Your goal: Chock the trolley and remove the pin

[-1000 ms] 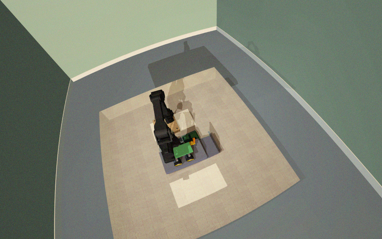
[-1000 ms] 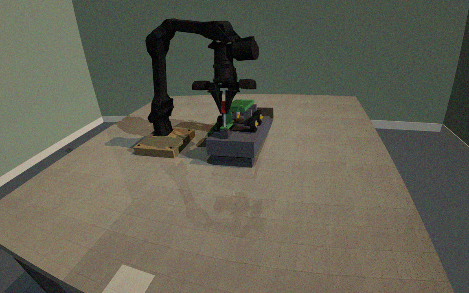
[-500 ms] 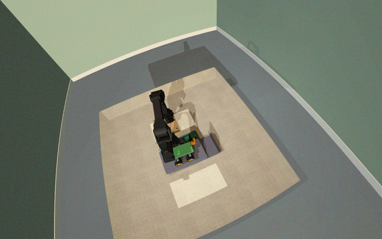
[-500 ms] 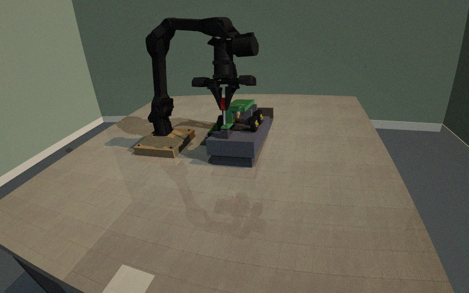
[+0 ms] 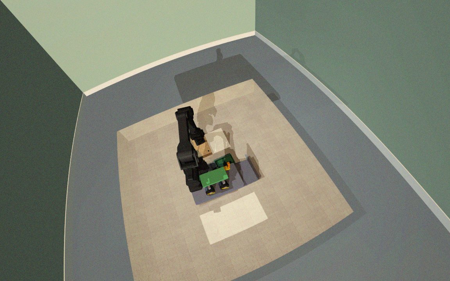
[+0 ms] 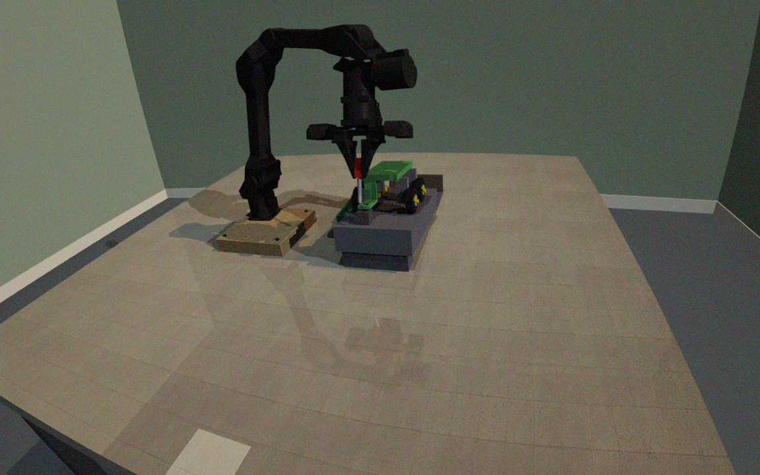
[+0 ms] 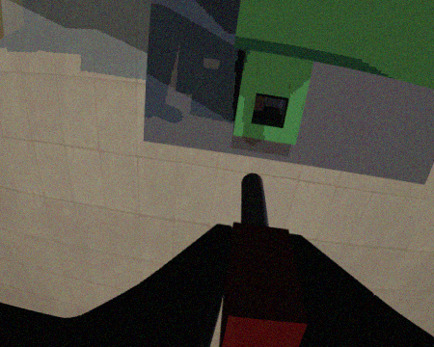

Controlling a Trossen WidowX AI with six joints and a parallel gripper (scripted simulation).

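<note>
My gripper tip is 22 cm to the right of the green tray, 18 cm above it and 9 cm past it. Also, from my gripper tip: grey ramp (13 cm below, 11 cm to the left, 3 cm ahead); then trolley (11 cm to the left, 6 cm below, 3 cm ahead); then red-headed stop pin (right at my gripper tip).
</note>
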